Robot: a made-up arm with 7 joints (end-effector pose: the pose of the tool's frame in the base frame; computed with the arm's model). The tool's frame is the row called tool.
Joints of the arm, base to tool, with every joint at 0 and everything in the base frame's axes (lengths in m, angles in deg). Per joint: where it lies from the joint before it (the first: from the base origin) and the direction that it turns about. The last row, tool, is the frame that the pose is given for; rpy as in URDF.
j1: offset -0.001 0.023 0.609 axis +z
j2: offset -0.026 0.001 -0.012 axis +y
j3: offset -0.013 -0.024 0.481 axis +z
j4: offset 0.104 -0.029 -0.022 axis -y
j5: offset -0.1 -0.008 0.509 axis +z
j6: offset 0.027 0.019 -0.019 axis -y
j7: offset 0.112 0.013 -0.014 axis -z
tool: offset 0.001 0.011 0 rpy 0 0 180
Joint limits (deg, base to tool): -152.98..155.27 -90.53..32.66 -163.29..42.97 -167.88..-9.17 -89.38..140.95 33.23..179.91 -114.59..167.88
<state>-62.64 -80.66 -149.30 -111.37 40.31 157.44 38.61</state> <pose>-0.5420 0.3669 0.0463 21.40 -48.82 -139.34</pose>
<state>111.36 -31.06 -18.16 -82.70 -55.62 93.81 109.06</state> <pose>0.1892 0.3294 1.4376 -55.48 18.78 135.89</pose>
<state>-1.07 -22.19 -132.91 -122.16 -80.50 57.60 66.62</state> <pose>-0.6024 -0.3556 0.5678 93.54 13.00 16.93</pose>
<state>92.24 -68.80 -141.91 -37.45 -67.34 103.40 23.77</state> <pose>0.3018 -1.0356 0.6040 28.25 14.22 100.76</pose>
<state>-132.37 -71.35 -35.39 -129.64 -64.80 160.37 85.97</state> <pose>-0.2057 0.2774 1.1327 -96.32 29.80 -83.68</pose>
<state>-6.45 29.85 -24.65 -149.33 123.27 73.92 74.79</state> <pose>0.3859 -0.2719 0.3720 98.31 -24.18 -62.63</pose>
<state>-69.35 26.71 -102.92 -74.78 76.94 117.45 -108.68</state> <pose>-0.5468 -0.3268 1.3429 63.13 29.49 139.11</pose>
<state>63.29 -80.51 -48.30 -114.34 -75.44 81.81 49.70</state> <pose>0.4254 -0.4301 1.0089 -10.71 25.66 132.46</pose>
